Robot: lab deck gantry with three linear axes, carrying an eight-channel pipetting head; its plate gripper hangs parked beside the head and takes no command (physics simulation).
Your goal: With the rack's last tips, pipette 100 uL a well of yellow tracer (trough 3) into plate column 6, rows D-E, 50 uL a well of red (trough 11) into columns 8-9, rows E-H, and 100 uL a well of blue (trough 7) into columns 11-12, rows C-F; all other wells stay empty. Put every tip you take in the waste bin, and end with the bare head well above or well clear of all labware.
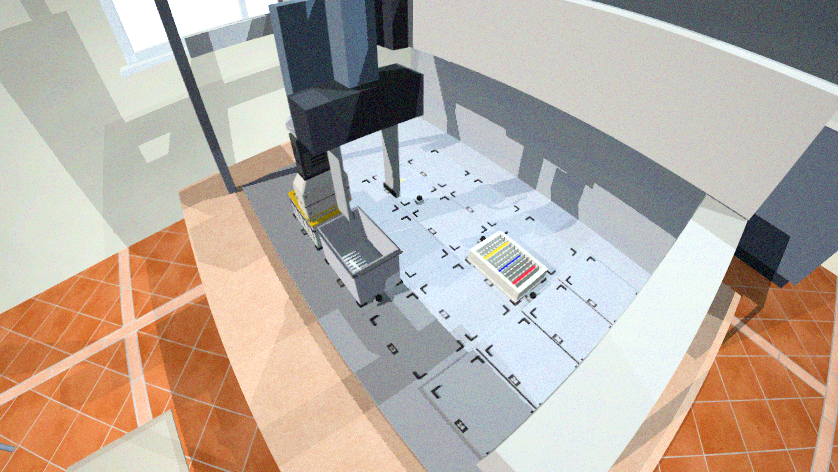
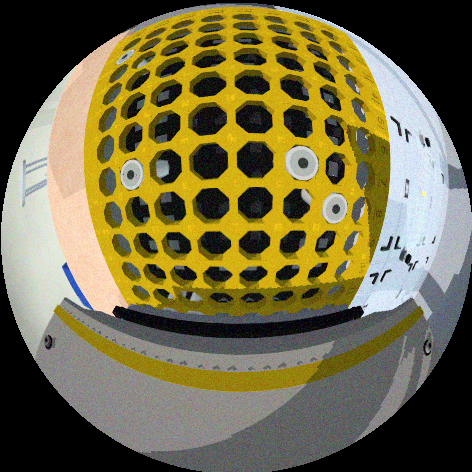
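The pipetting head (image 1: 319, 190) (image 2: 200, 415) is low over the near end of the yellow tip rack (image 1: 329, 218) (image 2: 231, 137). Its channels are hidden. Several pale tips stand scattered in the rack, among them one tip (image 2: 294, 160) right of middle, another (image 2: 326, 208) near it and one (image 2: 125, 174) at the left. The waste bin (image 1: 378, 281) holds white tips (image 1: 353, 260). The reservoir (image 1: 507, 263) shows yellow, blue and red troughs. A small yellow spot (image 1: 402, 180) (image 2: 424, 193) shows on the deck; the plate's outline is unclear. The parked plate gripper (image 1: 371, 204) is open, fingers apart.
The bin stands directly beside the rack. The large dark gripper body (image 1: 357, 108) hangs over the deck between head and reservoir. A dark post (image 1: 196, 96) rises at the left deck edge. Black corner marks and small black knobs (image 1: 532, 295) dot the deck.
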